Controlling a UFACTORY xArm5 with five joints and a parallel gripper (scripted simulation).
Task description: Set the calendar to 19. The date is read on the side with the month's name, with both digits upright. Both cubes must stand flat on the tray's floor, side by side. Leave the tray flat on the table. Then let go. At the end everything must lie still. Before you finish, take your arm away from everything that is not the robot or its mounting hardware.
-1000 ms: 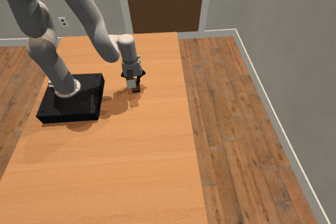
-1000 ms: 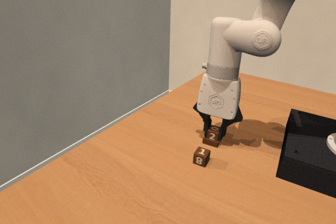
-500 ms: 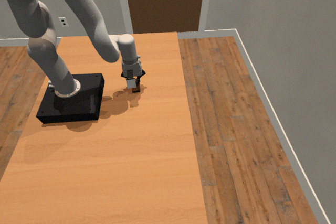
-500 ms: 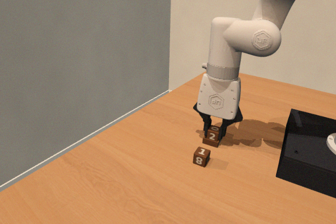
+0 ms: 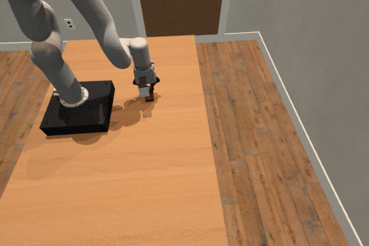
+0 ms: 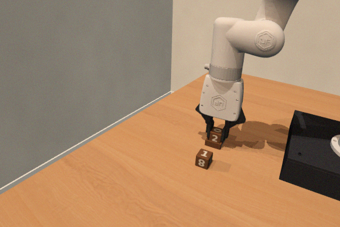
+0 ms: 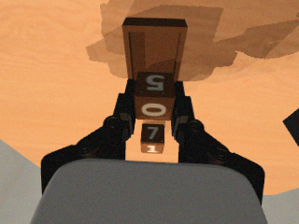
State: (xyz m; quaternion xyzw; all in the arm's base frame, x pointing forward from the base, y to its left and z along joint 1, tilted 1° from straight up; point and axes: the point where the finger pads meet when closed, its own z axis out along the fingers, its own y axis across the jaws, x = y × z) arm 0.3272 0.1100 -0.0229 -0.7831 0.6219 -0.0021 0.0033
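My gripper is now 10 mm above the brown date cube. The rest, counted from my hand: tray: 30 mm below, 20 mm to the right.
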